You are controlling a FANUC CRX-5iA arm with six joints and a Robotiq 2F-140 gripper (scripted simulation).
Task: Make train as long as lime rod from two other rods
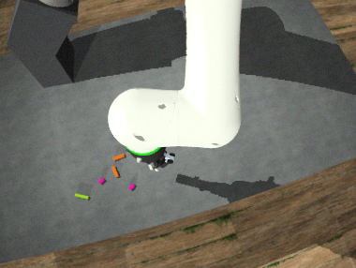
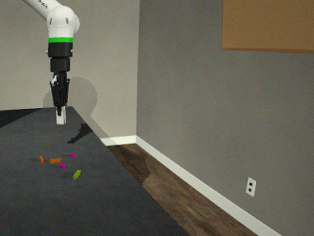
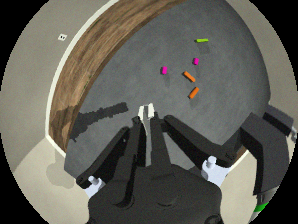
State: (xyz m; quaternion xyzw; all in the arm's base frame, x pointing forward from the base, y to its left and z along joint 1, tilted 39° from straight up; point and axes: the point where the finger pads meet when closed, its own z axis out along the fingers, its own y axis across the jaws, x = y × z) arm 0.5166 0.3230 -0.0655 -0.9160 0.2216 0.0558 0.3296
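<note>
Right now my hand is 40 mm short of the lime rod, 280 mm to the left of it and 130 mm above it. From my hand the other things lie so: grey rod: 30 mm below.
</note>
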